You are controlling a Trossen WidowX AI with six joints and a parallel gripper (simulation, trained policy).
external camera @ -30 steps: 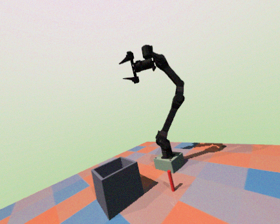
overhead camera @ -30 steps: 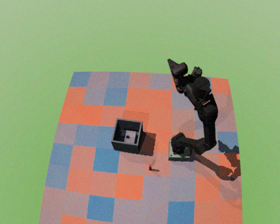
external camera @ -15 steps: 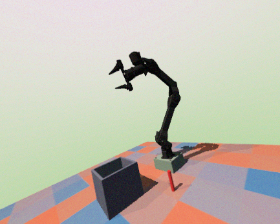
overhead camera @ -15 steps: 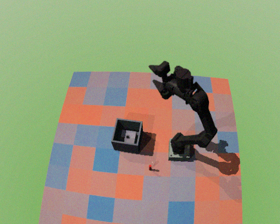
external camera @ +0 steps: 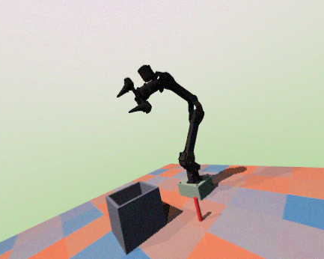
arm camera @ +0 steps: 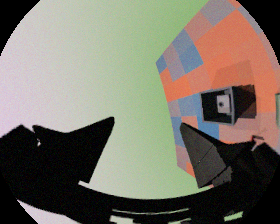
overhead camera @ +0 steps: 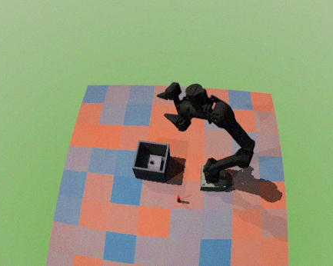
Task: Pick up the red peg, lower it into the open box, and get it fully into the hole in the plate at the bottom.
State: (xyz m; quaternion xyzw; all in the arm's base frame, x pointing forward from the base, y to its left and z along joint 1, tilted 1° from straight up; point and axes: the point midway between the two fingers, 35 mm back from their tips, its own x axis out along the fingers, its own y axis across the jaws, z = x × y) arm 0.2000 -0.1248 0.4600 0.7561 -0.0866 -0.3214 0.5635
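My gripper tip is now 47 cm above the red peg, 24 cm to the right of it and 5 cm past it. Round my gripper tip: pale grey plate 46 cm below, 7 cm ahead, 3 cm to the left.
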